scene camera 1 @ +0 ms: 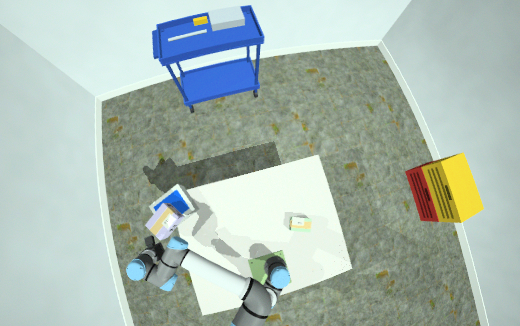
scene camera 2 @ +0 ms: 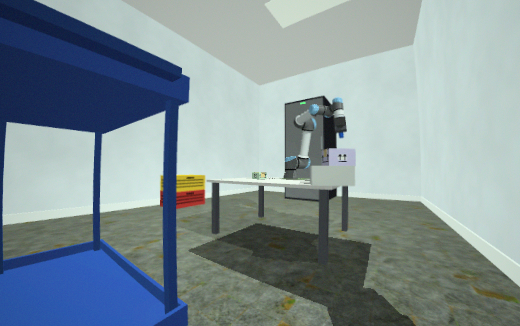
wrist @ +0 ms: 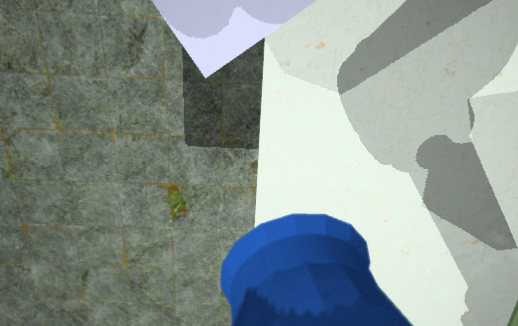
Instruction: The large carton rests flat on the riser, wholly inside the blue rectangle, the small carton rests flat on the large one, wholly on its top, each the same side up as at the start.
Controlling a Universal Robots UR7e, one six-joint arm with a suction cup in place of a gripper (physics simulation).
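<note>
The large lilac carton (scene camera 1: 163, 223) (scene camera 2: 345, 157) (wrist: 207, 57) rests upright on the grey-white riser (scene camera 1: 179, 187) (scene camera 2: 332, 175). It covers part of the blue rectangle (scene camera 1: 179, 202) and sticks out past the rectangle and the riser's edge on the arm's side. The small green-and-orange carton (scene camera 1: 300, 225) (scene camera 2: 263, 175) lies on the white table (scene camera 1: 260, 200), apart from the riser. My blue suction cup (scene camera 2: 341, 135) (wrist: 300, 250) is open, holds no carton and hangs above the level of the large carton's top, to one side of it. The cup is hidden in scene camera 1.
The arm stands on a green plate (scene camera 1: 257, 265). A blue trolley (scene camera 1: 215, 49) (scene camera 2: 170, 200) with a grey box (scene camera 1: 227, 18) stands beyond the table. Yellow (scene camera 1: 452, 192) and red (scene camera 1: 421, 195) crates are at the right. A dark cabinet (scene camera 2: 291, 142) stands behind the arm.
</note>
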